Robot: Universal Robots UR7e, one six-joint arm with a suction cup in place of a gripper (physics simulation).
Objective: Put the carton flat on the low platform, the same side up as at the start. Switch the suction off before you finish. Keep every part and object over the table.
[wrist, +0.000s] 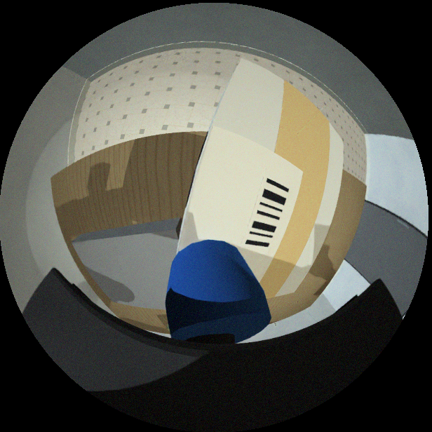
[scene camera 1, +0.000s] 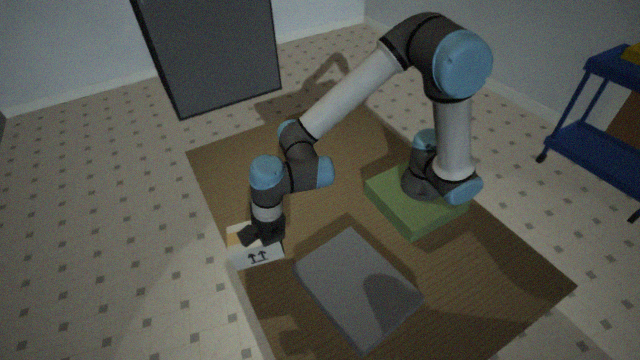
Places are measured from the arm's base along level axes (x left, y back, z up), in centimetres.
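Pixels of known places: arm's base, origin of the base link: (scene camera 1: 421, 185).
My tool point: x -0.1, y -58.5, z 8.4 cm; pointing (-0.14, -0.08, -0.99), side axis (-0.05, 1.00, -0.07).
Observation:
Ahead of a thing's pixels: the offset from my tool point to its top centre. Level surfaces: height alone.
The white carton @[dx -4.0, dy -3.1, dz +1.3 cm] (scene camera 1: 242, 260) (wrist: 227, 185) has a tan tape stripe, a barcode on its top label and two arrows pointing up on one side. It hangs upright at the left edge of the wooden table, to the left of the platform and apart from it. My gripper's blue suction cup (wrist: 215, 272) meets the carton's top; in the scene view the dark tool end (scene camera 1: 270, 237) hides the contact. The low grey platform @[dx +18.6, dy +18.1, dz -10.9 cm] (scene camera 1: 335, 270) (wrist: 140, 260) lies flat on the table. The carton's underside is hidden.
The wooden table @[dz -15.7 cm] (scene camera 1: 230, 170) (wrist: 160, 170) has the green base block (scene camera 1: 395, 212) under the arm, right of and behind the platform. A dark panel (scene camera 1: 225, 55) stands behind the table. A blue cart (scene camera 1: 600, 162) stands on the floor at the right.

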